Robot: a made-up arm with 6 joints.
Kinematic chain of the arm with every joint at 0, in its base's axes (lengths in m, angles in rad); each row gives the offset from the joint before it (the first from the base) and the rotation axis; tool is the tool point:
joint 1: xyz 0 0 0.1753 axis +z
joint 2: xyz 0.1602 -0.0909 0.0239 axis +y
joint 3: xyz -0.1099 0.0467 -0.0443 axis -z
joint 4: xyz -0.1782 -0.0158 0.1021 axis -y
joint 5: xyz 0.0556 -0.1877 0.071 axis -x
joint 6: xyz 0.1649 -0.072 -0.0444 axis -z
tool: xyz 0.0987 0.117 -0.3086
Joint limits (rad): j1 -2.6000..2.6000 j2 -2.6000..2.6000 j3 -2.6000..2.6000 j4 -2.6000..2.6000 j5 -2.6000..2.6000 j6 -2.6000..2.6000
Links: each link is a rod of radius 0.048 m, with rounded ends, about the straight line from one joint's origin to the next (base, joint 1, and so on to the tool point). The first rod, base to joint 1, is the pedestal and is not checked.
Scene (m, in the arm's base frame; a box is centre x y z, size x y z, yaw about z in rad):
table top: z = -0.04
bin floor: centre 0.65 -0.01 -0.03 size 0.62 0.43 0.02 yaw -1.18
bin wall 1: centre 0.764 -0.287 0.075 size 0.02 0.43 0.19 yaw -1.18
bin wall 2: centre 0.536 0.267 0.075 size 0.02 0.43 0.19 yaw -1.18
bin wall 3: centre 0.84 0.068 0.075 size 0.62 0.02 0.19 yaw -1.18
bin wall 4: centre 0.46 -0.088 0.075 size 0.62 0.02 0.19 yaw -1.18
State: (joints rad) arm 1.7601 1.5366 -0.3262 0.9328 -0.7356 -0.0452
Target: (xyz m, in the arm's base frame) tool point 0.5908 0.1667 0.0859
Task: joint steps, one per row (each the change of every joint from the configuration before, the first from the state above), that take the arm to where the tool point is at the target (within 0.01 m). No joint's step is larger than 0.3 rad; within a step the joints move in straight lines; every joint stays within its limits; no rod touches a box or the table.
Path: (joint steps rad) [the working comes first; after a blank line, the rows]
Joints at the target: 0.8614 1.7176 -0.0640 1.3843 0.2559 0.4771
Straight joint move there: touches bin wall 2.

1: -0.2340 -0.0705 0.1284 0.1447 0.2239 0.1036
2: -0.2340 -0.0705 0.1284 0.1448 0.2240 0.1036
3: -0.2341 -0.0706 0.1284 0.1447 0.2239 0.1036
4: -0.2340 -0.0705 0.1284 0.1447 0.2239 0.1036
5: 0.0187 0.2316 -0.1257 -0.0637 0.0479 0.0539
6: 0.0187 0.2315 -0.1257 -0.0637 0.0479 0.0540

